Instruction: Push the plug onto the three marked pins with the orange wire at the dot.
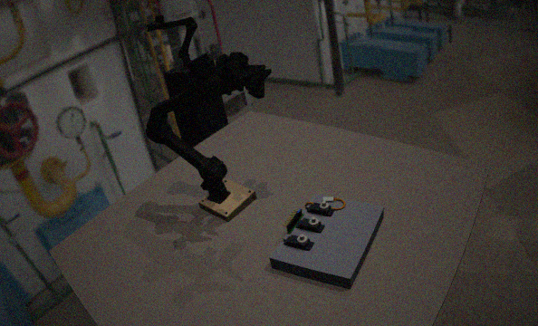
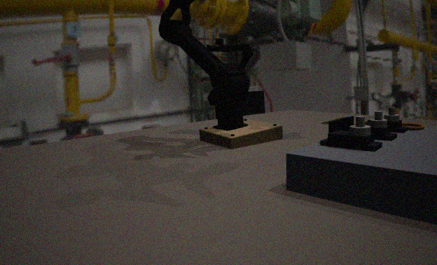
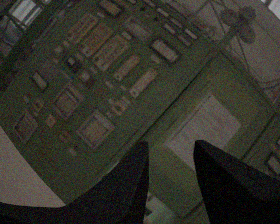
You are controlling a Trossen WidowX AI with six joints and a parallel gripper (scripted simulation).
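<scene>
My gripper tip is 40 mm short of the blue band, 30 mm to the left of it and 430 mm above it. Also, from my gripper tip: holder block: 200 mm ahead, 50 mm to the right, 470 mm below.
</scene>
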